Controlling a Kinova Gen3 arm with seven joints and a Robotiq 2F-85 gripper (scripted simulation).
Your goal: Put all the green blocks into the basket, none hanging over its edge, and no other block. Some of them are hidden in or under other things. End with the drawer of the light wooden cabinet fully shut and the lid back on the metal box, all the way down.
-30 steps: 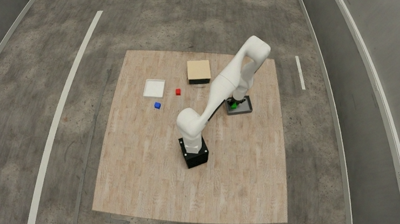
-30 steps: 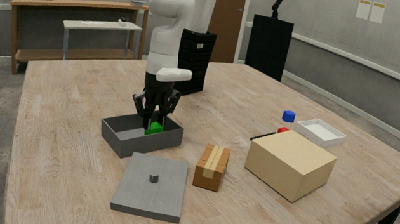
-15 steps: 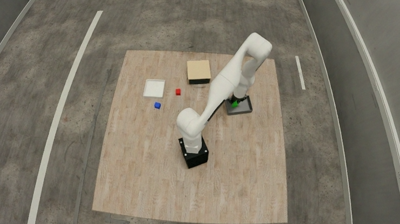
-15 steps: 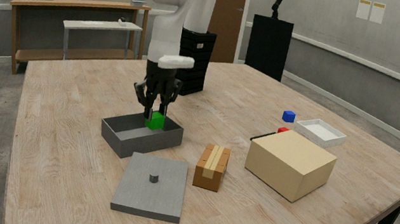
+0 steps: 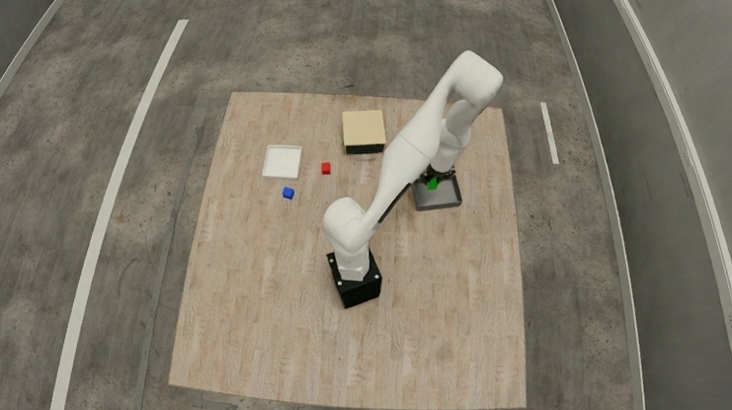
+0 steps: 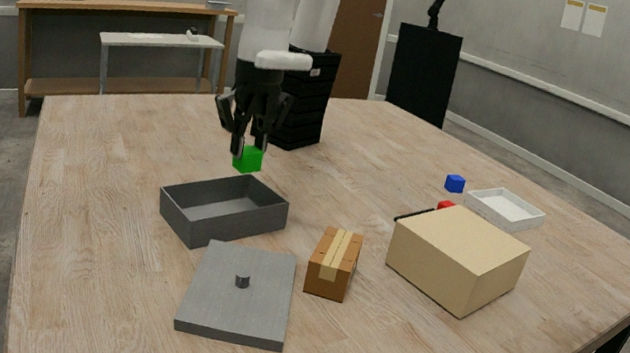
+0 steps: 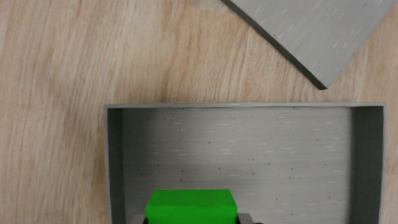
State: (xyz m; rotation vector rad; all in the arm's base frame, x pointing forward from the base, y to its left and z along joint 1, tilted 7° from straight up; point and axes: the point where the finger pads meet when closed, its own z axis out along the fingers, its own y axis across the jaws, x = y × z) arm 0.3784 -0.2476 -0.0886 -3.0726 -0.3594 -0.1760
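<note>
Right now my hand is 59 cm to the right of the white basket, 12 cm above it and 8 cm short of it. From my hand the other things lie so: small cardboard box (19 cm ahead, 10 cm below, 8 cm to the left); then lid (20 cm ahead, 12 cm below, 7 cm to the right); then grey metal box (11 cm below, 4 cm to the right, 1 cm ahead).
</note>
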